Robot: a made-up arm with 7 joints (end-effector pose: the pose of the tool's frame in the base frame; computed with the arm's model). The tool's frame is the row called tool.
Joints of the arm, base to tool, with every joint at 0 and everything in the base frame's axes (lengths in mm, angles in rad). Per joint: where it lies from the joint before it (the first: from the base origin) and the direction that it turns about. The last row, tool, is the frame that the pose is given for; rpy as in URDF.
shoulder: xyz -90.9 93.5 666.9 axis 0 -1 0
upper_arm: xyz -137.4 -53.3 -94.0 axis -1 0 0
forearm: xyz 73.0 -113.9 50.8 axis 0 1 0
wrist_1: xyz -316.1 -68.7 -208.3 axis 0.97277 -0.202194 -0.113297
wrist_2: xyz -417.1 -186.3 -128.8 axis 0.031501 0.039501 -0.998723
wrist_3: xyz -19.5 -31.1 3.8 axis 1 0 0
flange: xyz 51.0 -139.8 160.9 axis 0 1 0
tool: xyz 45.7 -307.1 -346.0 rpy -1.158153 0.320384 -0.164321
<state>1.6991 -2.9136 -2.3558 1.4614 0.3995 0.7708 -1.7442</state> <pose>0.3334 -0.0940 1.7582 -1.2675 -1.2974 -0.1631</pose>
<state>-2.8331 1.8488 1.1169 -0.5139 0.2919 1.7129 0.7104</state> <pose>0.9375 0.7112 0.8095 1.0901 -1.5109 -0.7783</pose>
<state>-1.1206 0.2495 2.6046 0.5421 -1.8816 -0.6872 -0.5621</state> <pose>0.2079 0.0440 0.5056 0.3640 1.6932 0.6150</pose>
Working (the frame after each row of the table, in the pose's form):
after shoulder: -0.0909 0.0935 0.6669 0.0000 1.1206 0.0000
after upper_arm: -0.2353 0.0402 0.7497 -0.2228 1.1145 0.1398
after forearm: -0.1339 -0.0576 0.7176 0.2452 -2.5410 0.2248
after wrist_1: 0.2504 -0.0401 0.7201 0.5475 -2.5306 0.8792
after wrist_2: 0.7226 0.0038 0.6999 1.7467 2.0203 -0.9131
after wrist_3: 0.6959 -0.0151 0.7171 1.3480 1.9970 -0.1619
after flange: 0.6445 -0.1141 0.5284 1.1426 1.5207 -0.4838

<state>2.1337 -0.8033 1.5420 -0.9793 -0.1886 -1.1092 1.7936</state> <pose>-0.7079 -0.7142 0.6297 -2.0322 1.1899 -1.7905</pose>
Working (the frame after each row of the table, in the pose's form):
after shoulder: -0.0909 0.0935 0.6669 0.0000 -2.1337 0.0000
after upper_arm: 0.0619 0.0402 0.6009 0.4679 -1.9979 0.8486
after forearm: 0.0625 -0.0754 0.6875 -0.2150 -0.5592 0.7857
after wrist_1: 0.0382 -0.3462 0.4153 -1.1955 -0.7035 0.5430
after wrist_2: -0.1444 -0.7790 0.4834 -1.2734 -0.6023 0.7028
after wrist_3: -0.1557 -0.7958 0.5142 -2.2815 -1.0544 0.3350
after flange: -0.2802 -0.6199 0.4738 -1.5370 -0.0353 -1.4347

